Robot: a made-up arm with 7 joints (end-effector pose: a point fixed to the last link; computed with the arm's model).
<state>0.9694 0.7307 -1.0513 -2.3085 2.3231 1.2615 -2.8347</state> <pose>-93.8 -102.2 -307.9 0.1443 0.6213 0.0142 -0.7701</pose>
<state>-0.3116 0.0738 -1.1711 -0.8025 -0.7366 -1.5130 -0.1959</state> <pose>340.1 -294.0 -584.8 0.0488 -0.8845 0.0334 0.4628</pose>
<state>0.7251 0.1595 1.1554 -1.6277 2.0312 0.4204 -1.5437</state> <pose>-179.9 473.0 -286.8 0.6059 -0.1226 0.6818 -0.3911</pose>
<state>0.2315 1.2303 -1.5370 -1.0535 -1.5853 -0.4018 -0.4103</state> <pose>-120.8 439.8 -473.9 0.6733 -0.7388 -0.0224 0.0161</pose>
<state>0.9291 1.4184 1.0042 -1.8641 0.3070 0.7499 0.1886</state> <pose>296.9 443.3 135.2 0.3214 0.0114 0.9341 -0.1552</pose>
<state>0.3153 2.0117 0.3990 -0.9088 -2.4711 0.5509 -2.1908</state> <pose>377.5 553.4 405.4 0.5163 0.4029 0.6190 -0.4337</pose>
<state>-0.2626 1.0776 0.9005 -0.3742 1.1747 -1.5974 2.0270</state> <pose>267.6 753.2 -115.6 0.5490 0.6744 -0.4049 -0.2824</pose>
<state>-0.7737 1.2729 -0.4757 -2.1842 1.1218 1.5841 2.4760</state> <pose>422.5 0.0 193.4 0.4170 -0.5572 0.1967 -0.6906</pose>
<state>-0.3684 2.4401 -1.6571 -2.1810 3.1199 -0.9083 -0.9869</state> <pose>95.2 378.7 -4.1 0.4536 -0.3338 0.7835 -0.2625</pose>
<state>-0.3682 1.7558 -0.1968 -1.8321 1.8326 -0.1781 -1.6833</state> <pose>492.3 214.6 253.9 0.2665 0.5834 0.7671 -0.0124</pose>
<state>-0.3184 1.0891 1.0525 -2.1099 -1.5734 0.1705 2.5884</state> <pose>193.9 335.3 385.9 0.7173 0.6305 0.1680 -0.2445</pose>
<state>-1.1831 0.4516 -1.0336 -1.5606 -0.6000 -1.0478 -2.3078</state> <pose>555.4 -388.3 20.6 0.5619 0.4048 -0.2051 0.6917</pose>
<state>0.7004 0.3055 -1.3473 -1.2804 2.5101 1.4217 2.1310</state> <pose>-255.6 -211.9 -523.5 0.3031 0.7751 0.1892 -0.5211</pose>
